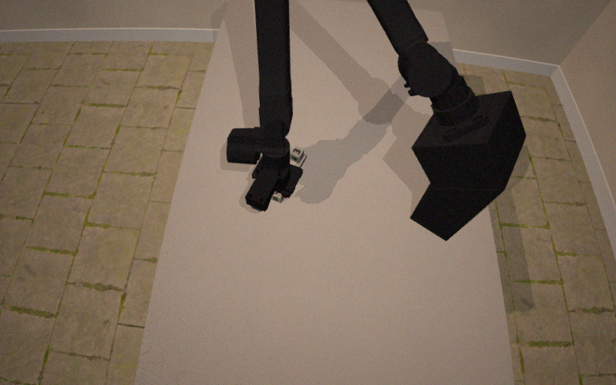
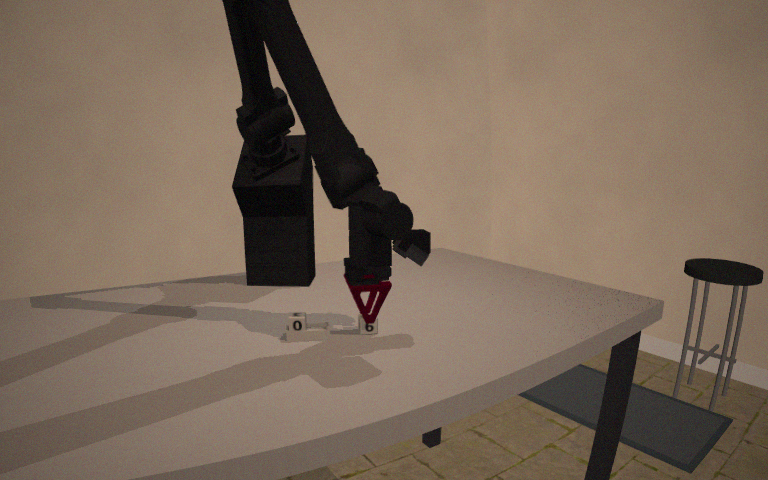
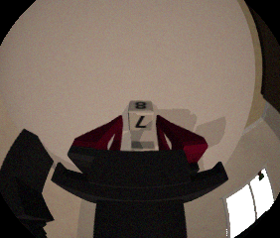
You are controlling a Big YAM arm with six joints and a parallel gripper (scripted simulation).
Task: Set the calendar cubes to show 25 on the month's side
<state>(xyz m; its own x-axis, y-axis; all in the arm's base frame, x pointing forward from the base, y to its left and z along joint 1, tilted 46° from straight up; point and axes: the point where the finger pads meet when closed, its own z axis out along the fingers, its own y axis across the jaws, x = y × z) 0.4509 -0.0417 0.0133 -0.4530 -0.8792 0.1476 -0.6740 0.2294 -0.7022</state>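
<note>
My gripper is now 90 mm to the left of the pale tray, 60 mm past it and 20 mm above it.
</note>
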